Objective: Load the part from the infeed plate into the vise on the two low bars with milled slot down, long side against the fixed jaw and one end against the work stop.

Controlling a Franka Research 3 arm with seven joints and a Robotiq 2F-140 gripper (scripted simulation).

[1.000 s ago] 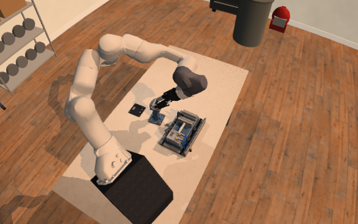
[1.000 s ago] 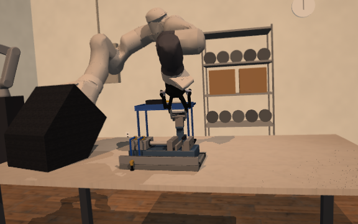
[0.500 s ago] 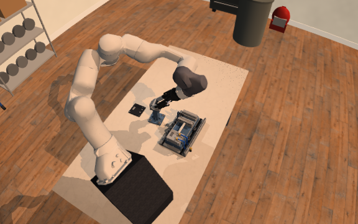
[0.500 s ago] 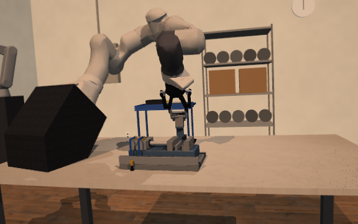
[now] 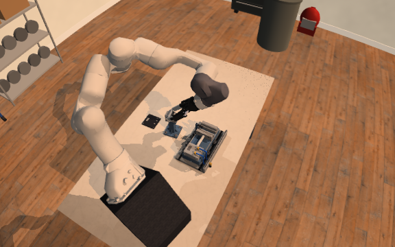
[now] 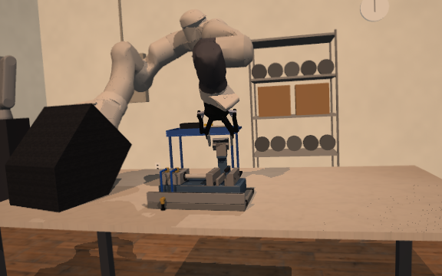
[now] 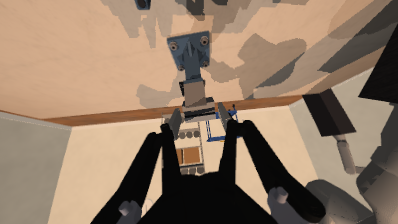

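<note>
The part is 1 cm to the left of my hand and 2 cm below it. The rest, counted from my hand: vise (3 cm behind, 19 cm to the right, 14 cm below); dark infeed plate (1 cm ahead, 18 cm to the left, 17 cm below).
</note>
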